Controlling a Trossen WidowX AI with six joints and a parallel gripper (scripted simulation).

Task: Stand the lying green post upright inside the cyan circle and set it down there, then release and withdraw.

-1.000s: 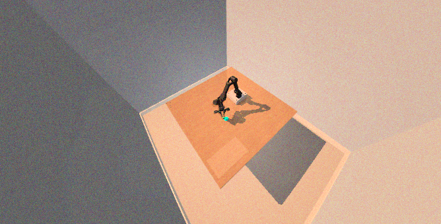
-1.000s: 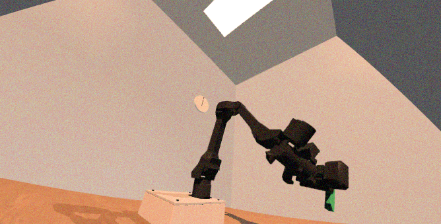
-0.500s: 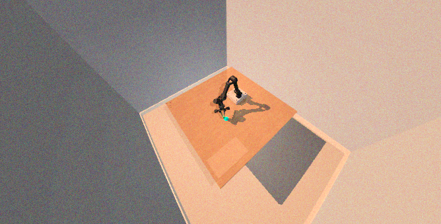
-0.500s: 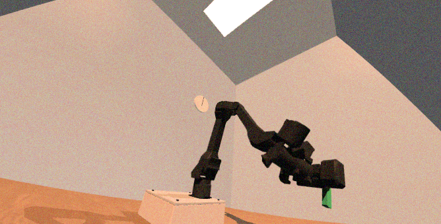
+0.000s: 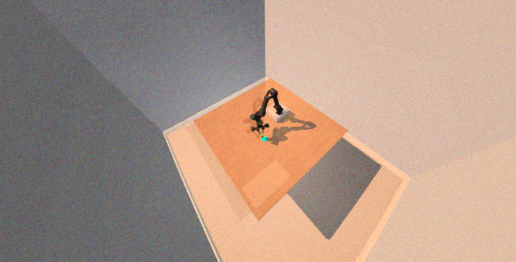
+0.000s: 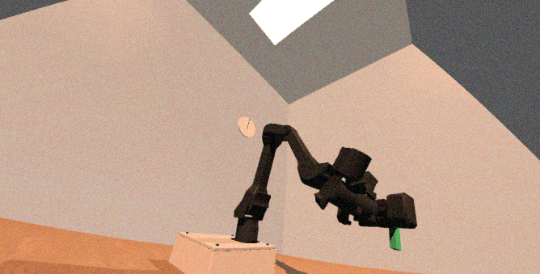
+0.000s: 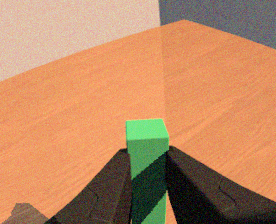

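My gripper tip is now 4 cm past the cyan circle, 1 cm to the left of it and 14 cm above it. The rest, counted from my gripper tip: green post: 2 cm below.
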